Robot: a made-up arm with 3 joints. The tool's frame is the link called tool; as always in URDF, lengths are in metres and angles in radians. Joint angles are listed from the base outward.
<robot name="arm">
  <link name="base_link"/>
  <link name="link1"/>
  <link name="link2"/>
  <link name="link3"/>
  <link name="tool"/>
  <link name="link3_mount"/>
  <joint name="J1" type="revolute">
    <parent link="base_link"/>
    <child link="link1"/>
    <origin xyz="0 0 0.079"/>
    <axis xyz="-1 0 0"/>
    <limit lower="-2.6" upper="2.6"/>
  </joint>
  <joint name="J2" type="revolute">
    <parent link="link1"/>
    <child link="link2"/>
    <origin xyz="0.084 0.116 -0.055"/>
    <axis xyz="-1 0 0"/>
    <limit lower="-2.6" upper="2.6"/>
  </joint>
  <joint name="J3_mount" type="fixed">
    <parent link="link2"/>
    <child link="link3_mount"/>
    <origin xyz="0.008 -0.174 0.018"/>
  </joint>
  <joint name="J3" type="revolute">
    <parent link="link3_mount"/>
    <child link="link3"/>
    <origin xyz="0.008 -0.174 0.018"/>
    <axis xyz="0 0 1"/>
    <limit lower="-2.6" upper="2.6"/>
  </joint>
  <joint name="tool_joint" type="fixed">
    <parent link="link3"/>
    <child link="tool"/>
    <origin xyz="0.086 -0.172 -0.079"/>
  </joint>
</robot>
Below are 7 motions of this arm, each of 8 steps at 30 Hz.
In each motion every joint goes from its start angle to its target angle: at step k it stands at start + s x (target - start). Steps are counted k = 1, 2, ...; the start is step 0. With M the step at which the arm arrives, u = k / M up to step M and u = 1 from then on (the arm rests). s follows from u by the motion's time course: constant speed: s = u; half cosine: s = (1 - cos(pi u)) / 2; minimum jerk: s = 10 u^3 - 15 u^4 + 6 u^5.
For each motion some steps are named. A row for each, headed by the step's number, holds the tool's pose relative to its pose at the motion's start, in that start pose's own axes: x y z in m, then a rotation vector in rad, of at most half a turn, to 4 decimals.
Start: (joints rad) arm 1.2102 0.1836 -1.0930
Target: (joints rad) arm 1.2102 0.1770 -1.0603
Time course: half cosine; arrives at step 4
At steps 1, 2, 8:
1: 0.0008 0.0004 -0.0005 0.0004 0.0009 0.0048
2: 0.0027 0.0015 -0.0017 0.0015 0.0029 0.0163
8: 0.0053 0.0030 -0.0033 0.0031 0.0058 0.0327

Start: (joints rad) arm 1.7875 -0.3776 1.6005
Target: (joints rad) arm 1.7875 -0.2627 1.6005
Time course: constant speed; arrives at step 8
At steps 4, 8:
4: -0.0020 0.0001 0.0148 0.0017 0.0574 0.0000
8: -0.0032 0.0001 0.0297 0.0034 0.1148 0.0000

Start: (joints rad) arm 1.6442 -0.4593 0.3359
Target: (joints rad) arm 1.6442 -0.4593 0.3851
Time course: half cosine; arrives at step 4
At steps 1, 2, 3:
1: 0.0012 0.0006 0.0000 0.0000 0.0000 0.0072
2: 0.0042 0.0022 0.0000 0.0000 0.0000 0.0246
3: 0.0071 0.0038 0.0000 0.0000 0.0000 0.0420

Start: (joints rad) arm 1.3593 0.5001 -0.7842
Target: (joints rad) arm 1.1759 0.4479 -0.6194
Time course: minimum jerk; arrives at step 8
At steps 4, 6, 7, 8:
4: 0.0085 0.0130 -0.0509 0.0868 0.0797 0.0823
6: 0.0117 0.0273 -0.0908 0.1603 0.1379 0.1472
7: 0.0119 0.0309 -0.0995 0.1770 0.1501 0.1614
8: 0.0119 0.0316 -0.1011 0.1801 0.1523 0.1640

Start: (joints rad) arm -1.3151 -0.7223 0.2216
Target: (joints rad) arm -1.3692 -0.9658 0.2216
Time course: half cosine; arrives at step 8
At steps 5, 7, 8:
5: 0.0052 0.0231 -0.0986 0.2007 -0.0452 0.0000
7: 0.0084 0.0375 -0.1358 0.2793 -0.0629 0.0000
8: 0.0090 0.0398 -0.1409 0.2903 -0.0654 0.0000

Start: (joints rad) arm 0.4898 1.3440 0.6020
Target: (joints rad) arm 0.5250 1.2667 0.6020
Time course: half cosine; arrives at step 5
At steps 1, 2, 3, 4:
1: 0.0003 0.0004 -0.0020 0.0033 -0.0023 0.0000
2: 0.0011 0.0016 -0.0074 0.0120 -0.0082 0.0000
3: 0.0021 0.0030 -0.0140 0.0227 -0.0156 0.0000
4: 0.0029 0.0042 -0.0193 0.0314 -0.0216 0.0000

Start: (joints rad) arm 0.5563 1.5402 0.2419
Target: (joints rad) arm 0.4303 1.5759 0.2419
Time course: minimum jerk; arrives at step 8
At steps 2, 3, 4, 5, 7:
2: -0.0003 -0.0010 -0.0039 0.0091 -0.0022 0.0000
3: -0.0007 -0.0027 -0.0103 0.0241 -0.0060 0.0000
4: -0.0012 -0.0047 -0.0188 0.0438 -0.0108 0.0000
5: -0.0016 -0.0066 -0.0274 0.0635 -0.0157 0.0000
7: -0.0021 -0.0086 -0.0373 0.0863 -0.0213 0.0000

